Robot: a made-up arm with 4 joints.
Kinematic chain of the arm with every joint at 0, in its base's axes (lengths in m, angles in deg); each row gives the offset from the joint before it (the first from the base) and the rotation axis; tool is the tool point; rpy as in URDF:
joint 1: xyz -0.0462 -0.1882 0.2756 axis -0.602 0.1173 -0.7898
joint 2: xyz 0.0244 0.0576 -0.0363 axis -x
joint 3: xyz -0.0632 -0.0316 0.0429 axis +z
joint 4: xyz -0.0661 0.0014 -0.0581 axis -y
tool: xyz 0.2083 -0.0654 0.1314 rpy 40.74 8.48 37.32
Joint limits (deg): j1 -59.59..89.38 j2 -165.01..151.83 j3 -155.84..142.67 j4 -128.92..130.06
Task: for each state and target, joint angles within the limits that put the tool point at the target. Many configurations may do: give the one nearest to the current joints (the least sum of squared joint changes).
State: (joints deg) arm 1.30 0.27 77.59 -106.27
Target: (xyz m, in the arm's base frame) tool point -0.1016 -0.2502 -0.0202
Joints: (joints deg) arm 6.38 -1.58 31.33 -118.08
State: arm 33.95 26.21 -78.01 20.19
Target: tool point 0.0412 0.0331 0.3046
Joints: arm 63.79 45.81 -91.89 28.10
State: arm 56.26 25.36 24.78 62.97
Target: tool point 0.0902 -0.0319 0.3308
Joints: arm 32.02 43.64 45.90 23.92
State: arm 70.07 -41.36 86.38 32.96
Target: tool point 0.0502 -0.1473 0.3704
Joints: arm 75.90 -33.04 81.37 14.87
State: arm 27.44 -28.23 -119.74 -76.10
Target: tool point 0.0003 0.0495 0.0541
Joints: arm 38.15 -69.57 -140.07 -104.79
